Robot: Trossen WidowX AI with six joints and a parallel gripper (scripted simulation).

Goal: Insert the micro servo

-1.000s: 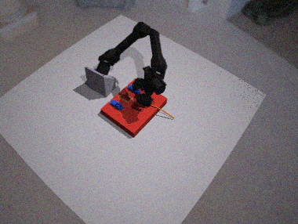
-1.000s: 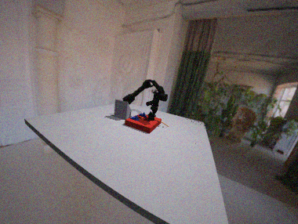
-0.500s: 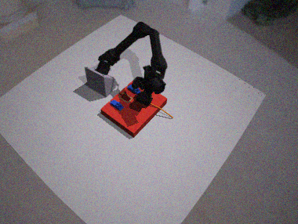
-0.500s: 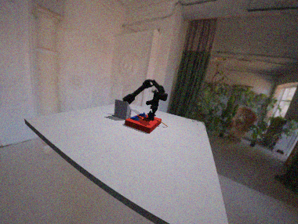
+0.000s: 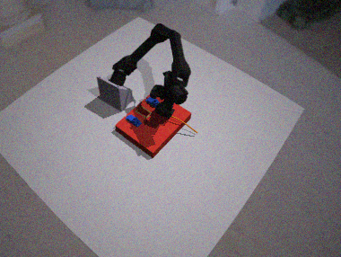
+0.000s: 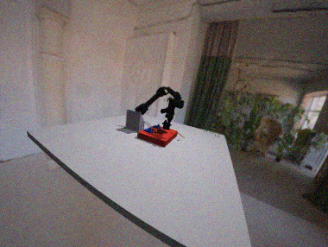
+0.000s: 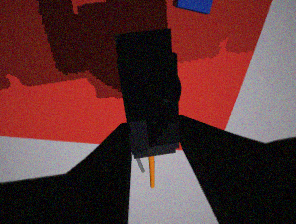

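My gripper tip is now 2 cm past the red deck, 4 cm to the left of it and 10 cm above it.
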